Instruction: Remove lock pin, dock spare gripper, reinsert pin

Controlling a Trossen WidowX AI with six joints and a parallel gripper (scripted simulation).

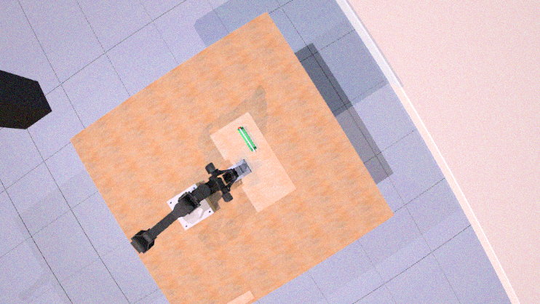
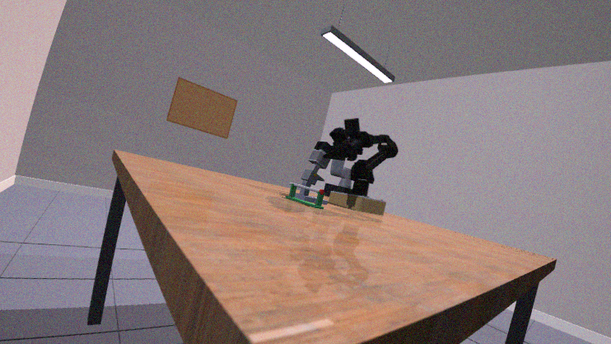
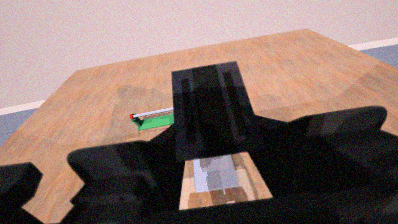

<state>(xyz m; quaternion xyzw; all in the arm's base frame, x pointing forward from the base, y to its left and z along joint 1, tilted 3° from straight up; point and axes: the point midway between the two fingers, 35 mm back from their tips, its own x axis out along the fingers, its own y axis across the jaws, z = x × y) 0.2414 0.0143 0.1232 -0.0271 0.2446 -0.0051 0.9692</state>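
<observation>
My gripper tip is 120 mm short of the green pin cradle, 120 mm to the right of it and 140 mm above it. The rest, counted from my gripper tip: spare gripper (10 mm behind, 10 mm below); socket (10 mm ahead, 110 mm below).
</observation>
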